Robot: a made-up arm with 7 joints.
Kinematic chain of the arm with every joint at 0, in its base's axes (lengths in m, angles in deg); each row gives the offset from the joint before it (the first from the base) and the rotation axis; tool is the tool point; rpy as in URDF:
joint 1: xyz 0 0 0.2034 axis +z
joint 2: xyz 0 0 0 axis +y
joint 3: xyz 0 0 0.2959 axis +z
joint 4: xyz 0.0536 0 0 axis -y
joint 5: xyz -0.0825 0 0.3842 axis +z
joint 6: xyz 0 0 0 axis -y
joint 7: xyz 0.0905 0 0 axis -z
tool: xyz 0 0 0 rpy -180 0 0
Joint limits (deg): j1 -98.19..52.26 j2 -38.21..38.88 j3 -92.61..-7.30 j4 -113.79..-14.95 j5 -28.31..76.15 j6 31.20..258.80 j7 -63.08..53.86
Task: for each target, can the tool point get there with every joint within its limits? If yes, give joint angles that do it. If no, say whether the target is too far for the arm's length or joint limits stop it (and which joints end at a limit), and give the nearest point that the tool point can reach.
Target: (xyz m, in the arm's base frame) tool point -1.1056 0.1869 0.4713
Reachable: no: too far | nearest point -0.5887 0.0995 0.5102 | short by 0.526 m
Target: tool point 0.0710 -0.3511 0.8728
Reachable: yes | joints 36.68 -24.38 -68.54 -47.67 63.20 83.53 7.47
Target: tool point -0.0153 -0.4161 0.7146
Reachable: yes | joints -14.73 -2.46 -66.66 -81.10 39.49 174.77 -13.45
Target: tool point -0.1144 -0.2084 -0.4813
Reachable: no: joint limits stop it (at a limit: joint 1, joint 2, joint 4) | nearest point -0.1253 -0.4245 0.0163 | short by 0.543 m
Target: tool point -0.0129 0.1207 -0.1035
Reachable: no: joint limits stop it (at a limit: joint 1, joint 2, joint 3, joint 4, joint 6) | nearest point 0.2939 0.3179 0.0214 | short by 0.385 m
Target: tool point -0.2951 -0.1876 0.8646
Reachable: yes | joints -11.46 -32.11 -62.69 -50.07 -8.33 150.90 -48.13
